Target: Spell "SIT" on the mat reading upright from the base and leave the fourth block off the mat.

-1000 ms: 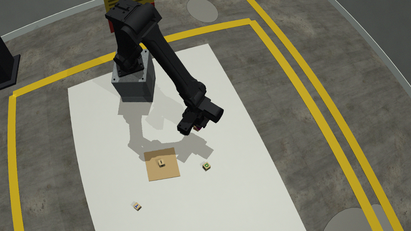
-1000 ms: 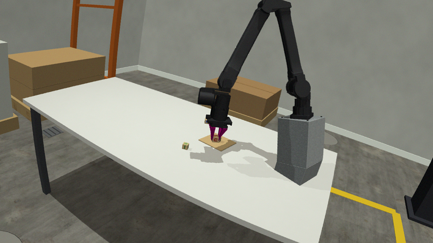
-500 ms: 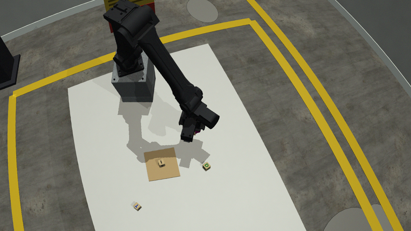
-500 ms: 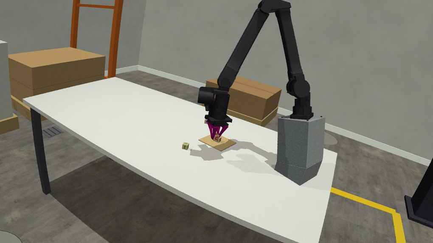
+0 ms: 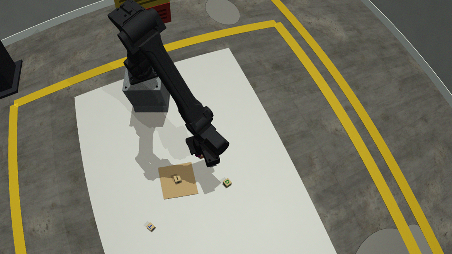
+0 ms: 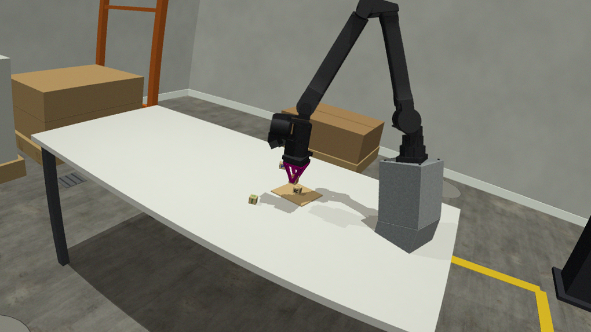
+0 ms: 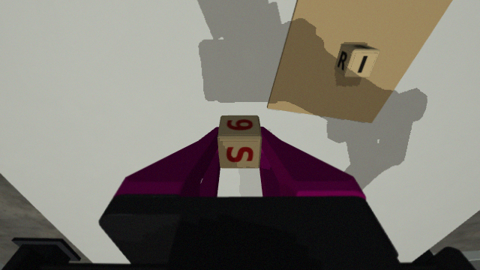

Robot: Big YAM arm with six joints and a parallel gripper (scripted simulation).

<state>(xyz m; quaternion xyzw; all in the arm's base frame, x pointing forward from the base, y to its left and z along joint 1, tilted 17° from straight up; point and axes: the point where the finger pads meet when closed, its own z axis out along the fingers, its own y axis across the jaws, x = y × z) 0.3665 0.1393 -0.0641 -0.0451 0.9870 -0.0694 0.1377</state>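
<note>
The I block is 3 cm ahead of my hand, 11 cm to the right of it and 9 cm below it. From my hand the other things lie so: S block (right at my hand); then D block (10 cm ahead, 7 cm to the left, 10 cm below); then tan mat (3 cm ahead, 12 cm to the right, 11 cm below).
</note>
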